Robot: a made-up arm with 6 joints.
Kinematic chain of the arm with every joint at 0, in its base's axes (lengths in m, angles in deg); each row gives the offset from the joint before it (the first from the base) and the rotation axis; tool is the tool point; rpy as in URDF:
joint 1: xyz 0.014 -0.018 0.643 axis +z
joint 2: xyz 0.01 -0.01 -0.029 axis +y
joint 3: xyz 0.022 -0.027 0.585 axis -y
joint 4: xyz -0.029 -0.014 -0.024 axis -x
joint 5: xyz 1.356 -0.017 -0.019 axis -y
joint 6: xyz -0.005 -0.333 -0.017 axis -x
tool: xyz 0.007 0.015 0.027 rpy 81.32 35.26 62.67
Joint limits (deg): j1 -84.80..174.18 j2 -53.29..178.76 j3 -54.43..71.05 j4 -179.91..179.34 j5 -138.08..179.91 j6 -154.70..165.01
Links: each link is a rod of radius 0.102 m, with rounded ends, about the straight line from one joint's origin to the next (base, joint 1, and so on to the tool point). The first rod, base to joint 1, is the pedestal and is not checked.
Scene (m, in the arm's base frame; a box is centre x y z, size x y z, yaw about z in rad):
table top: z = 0
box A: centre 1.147 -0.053 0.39 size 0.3 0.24 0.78 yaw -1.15
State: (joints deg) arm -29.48 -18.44 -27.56 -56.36 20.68 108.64
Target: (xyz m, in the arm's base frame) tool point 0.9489 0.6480 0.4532
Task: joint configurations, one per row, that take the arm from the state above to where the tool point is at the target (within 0.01 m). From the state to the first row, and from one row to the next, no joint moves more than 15 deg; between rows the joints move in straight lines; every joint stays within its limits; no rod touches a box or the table.
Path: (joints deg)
1: -16.53 -18.94 -20.05 -60.35 18.87 113.32
2: -3.57 -19.45 -12.54 -64.34 17.05 118.00
3: 9.38 -19.95 -5.03 -68.34 15.24 122.68
4: 22.34 -20.45 2.48 -72.33 13.43 127.36
5: 30.83 -13.17 -10.46 -74.10 17.19 118.56
6: 39.33 -5.90 -23.41 -75.87 20.95 109.77

